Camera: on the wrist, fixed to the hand. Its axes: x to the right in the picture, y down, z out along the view.
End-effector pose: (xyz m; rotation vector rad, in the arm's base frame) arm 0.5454 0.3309 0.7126 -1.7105 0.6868 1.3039
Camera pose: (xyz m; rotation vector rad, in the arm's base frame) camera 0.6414 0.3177 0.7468 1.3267 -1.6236 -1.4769
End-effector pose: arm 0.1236 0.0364 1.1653 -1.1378 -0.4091 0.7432
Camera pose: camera 0.1861 -0.0253 1.2187 -2.0540 0.8494 1.6046
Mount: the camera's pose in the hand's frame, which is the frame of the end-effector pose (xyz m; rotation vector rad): -0.0043 -0.0829 -0.0606 -0.5445 0.4921 1.4945
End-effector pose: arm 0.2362 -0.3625 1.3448 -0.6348 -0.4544 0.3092
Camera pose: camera 0.2740 -0.4578 1.3524 -1.4766 0.5333 1.4255
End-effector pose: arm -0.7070 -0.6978 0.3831 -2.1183 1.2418 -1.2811
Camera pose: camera -0.7182 -0.6418 0.4685 -0.4565 2.7205 -0.6928
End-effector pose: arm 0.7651 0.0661 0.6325 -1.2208 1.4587 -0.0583
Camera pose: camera 0.7703 -0.0034 0.7080 -0.2079 2.5932 1.1682
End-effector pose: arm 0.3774 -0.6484 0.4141 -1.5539 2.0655 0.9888
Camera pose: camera 0.4636 -0.7011 0.4327 0.0157 -2.0616 -1.0529
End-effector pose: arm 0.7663 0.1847 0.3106 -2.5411 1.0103 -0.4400
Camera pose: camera 0.7870 0.2302 0.4004 1.1428 -2.7648 0.2793
